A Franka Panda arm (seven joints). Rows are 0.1 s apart.
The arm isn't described. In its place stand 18 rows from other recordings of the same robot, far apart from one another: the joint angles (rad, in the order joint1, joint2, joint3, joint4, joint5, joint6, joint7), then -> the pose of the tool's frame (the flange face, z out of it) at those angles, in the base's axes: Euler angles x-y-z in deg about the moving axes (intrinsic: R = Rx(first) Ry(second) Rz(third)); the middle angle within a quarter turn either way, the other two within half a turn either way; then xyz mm.
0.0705 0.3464 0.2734 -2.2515 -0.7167 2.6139 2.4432 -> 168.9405 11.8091 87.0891 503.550 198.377 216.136
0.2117 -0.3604 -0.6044 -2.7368 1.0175 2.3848 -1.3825 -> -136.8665 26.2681 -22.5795 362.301 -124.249 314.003
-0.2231 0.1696 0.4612 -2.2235 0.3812 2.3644 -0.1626 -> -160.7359 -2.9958 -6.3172 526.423 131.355 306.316
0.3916 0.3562 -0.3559 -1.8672 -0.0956 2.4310 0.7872 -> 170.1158 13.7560 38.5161 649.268 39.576 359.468
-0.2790 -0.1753 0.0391 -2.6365 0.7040 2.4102 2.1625 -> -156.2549 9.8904 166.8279 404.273 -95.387 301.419
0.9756 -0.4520 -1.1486 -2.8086 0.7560 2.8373 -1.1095 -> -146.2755 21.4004 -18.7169 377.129 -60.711 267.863
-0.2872 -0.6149 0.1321 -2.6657 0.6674 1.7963 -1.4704 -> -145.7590 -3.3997 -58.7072 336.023 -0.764 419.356
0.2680 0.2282 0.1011 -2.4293 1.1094 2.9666 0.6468 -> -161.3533 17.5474 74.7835 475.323 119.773 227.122
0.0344 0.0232 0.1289 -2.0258 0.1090 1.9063 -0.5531 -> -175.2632 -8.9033 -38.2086 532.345 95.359 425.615
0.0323 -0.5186 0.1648 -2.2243 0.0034 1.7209 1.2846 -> 175.6904 1.3085 63.5881 388.085 88.848 569.663
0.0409 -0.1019 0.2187 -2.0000 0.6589 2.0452 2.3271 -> -145.7749 3.6166 132.5467 519.096 176.500 526.265
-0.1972 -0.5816 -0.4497 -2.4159 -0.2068 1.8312 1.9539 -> -176.6494 -0.8051 141.5857 290.480 -257.077 489.782
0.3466 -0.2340 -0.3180 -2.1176 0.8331 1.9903 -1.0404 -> -132.0802 9.4211 -47.1547 503.727 49.450 539.173
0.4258 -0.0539 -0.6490 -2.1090 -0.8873 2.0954 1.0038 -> 137.8030 1.9267 45.0775 522.912 -160.899 452.419
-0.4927 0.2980 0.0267 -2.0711 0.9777 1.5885 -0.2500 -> -113.3531 1.6347 36.9516 503.150 -155.494 288.661
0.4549 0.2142 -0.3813 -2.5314 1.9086 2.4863 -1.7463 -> -140.8637 27.2396 -14.4123 426.292 18.360 180.632
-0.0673 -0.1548 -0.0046 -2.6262 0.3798 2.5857 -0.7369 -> -169.1725 9.0469 -21.0632 432.965 -37.941 311.163
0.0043 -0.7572 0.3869 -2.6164 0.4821 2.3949 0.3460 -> -164.6494 26.9556 10.9944 341.346 159.474 521.226
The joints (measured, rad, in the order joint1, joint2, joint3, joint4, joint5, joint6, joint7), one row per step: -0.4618 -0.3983 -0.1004 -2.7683 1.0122 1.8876 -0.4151; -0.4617 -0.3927 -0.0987 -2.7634 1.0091 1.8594 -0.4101; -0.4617 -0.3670 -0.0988 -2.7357 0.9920 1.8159 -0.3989; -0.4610 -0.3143 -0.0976 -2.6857 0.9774 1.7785 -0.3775; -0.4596 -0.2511 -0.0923 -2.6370 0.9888 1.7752 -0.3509; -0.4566 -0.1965 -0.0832 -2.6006 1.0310 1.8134 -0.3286; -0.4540 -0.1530 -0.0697 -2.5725 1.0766 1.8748 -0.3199; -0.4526 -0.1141 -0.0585 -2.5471 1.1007 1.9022 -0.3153; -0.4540 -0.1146 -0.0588 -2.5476 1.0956 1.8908 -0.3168; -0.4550 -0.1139 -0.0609 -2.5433 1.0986 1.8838 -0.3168
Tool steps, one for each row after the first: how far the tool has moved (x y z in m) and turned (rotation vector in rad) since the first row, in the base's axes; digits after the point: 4 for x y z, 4 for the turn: 0.0005 0.0034 0.0002 0.0211 0.0093 0.0182; 0.0053 0.0039 0.0019 0.0450 0.0292 0.0498; 0.0167 0.0001 0.0021 0.0681 0.0619 0.0715; 0.0315 -0.0059 -0.0024 0.0863 0.0954 0.0564; 0.0473 -0.0126 -0.0088 0.0923 0.1113 0.0025; 0.0619 -0.0192 -0.0151 0.0777 0.1109 -0.0573; 0.0727 -0.0221 -0.0213 0.0751 0.1175 -0.0821; 0.0717 -0.0211 -0.0212 0.0804 0.1192 -0.0722; 0.0726 -0.0221 -0.0197 0.0864 0.1156 -0.0730
